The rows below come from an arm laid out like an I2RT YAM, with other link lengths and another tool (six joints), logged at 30 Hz.
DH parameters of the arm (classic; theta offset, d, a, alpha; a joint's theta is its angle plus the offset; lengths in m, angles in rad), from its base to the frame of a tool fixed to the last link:
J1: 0 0.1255 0.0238 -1.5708
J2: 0 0 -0.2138 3.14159
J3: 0.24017 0 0.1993 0
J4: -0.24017 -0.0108 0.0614 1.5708
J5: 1.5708 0.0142 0 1.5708
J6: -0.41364 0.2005 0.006 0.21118
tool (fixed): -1.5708 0.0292 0 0
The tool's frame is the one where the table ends.
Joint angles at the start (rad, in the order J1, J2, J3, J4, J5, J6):
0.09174 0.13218 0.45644 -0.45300 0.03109 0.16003
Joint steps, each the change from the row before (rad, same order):
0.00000 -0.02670 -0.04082 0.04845 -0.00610 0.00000
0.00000 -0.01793 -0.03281 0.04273 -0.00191 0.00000
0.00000 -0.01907 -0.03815 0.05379 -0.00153 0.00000
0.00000 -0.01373 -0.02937 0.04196 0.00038 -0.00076
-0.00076 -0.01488 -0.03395 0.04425 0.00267 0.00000
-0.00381 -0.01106 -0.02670 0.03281 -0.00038 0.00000
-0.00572 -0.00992 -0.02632 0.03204 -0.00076 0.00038
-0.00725 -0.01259 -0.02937 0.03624 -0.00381 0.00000
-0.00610 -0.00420 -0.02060 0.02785 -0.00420 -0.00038
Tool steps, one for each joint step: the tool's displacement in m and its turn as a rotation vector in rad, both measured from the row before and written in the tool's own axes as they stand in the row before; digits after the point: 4 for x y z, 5 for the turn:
0.0019 -0.0009 0.0024 -0.00285 0.03475 0.00037
0.0015 0.0000 0.0022 -0.00516 0.02743 -0.00042
0.0023 0.0003 0.0027 -0.00723 0.03398 -0.00076
0.0016 0.0006 0.0020 -0.00679 0.02537 -0.00165
0.0002 0.0010 0.0018 -0.00956 0.02350 -0.00146
-0.0007 0.0009 0.0012 -0.00753 0.01575 -0.00130
-0.0012 0.0012 0.0011 -0.00864 0.01389 -0.00134
-0.0007 0.0011 0.0011 -0.00802 0.01798 -0.00175
-0.0010 0.0006 0.0010 -0.00446 0.01062 -0.00162

